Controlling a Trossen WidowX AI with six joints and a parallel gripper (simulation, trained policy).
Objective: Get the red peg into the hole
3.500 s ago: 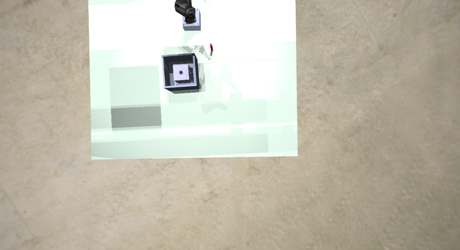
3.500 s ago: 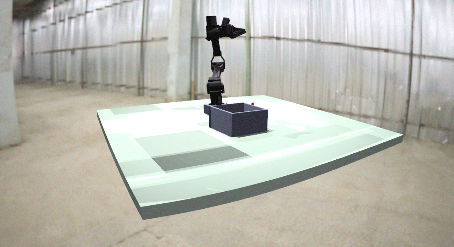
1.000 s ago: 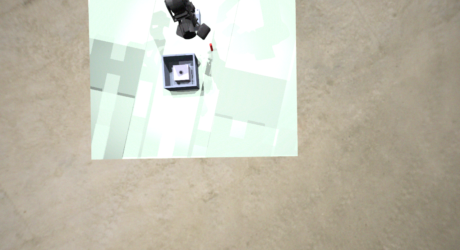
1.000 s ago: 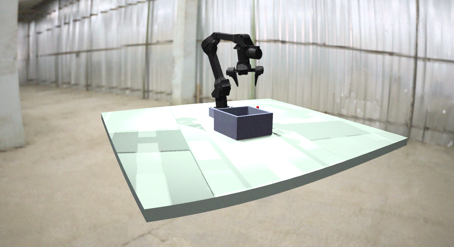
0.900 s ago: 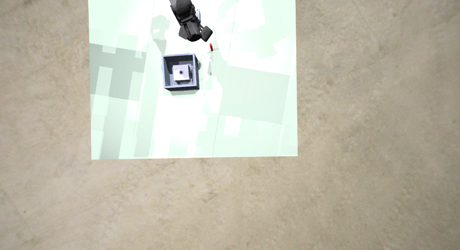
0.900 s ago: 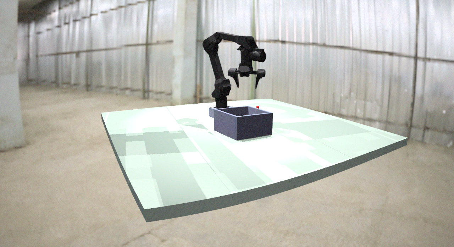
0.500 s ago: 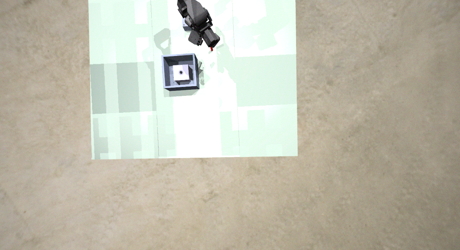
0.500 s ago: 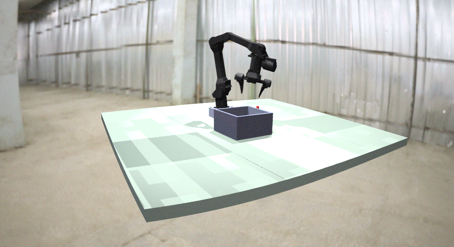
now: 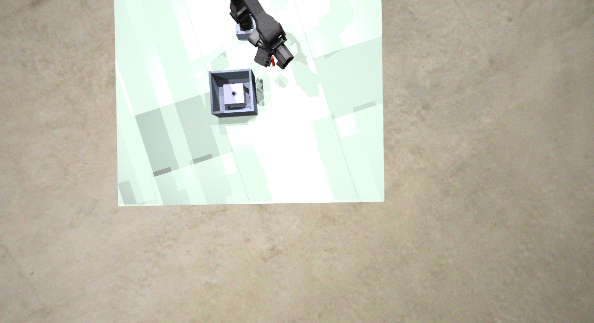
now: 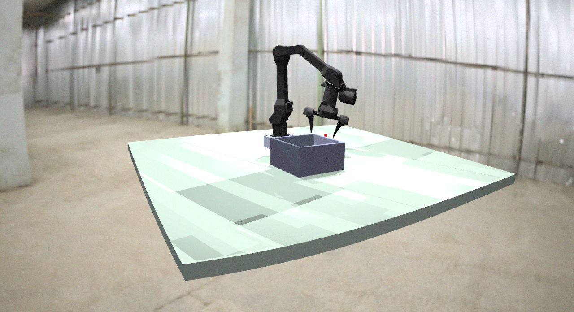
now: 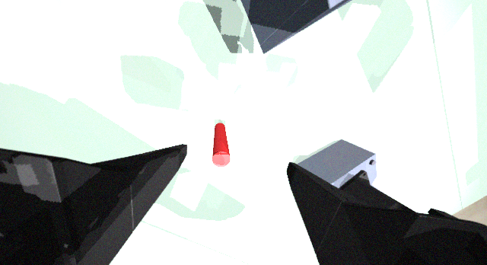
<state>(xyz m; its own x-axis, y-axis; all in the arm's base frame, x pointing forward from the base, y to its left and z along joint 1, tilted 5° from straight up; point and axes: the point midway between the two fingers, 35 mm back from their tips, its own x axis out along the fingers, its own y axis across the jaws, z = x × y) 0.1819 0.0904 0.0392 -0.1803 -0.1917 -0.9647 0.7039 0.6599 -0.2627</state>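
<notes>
Now: the red peg 3 cm below my gripper tip, 1 cm to the left of it and 1 cm ahead of it. Also, from my gripper tip: box 20 cm to the right, 14 cm ahead, 5 cm below.
</notes>
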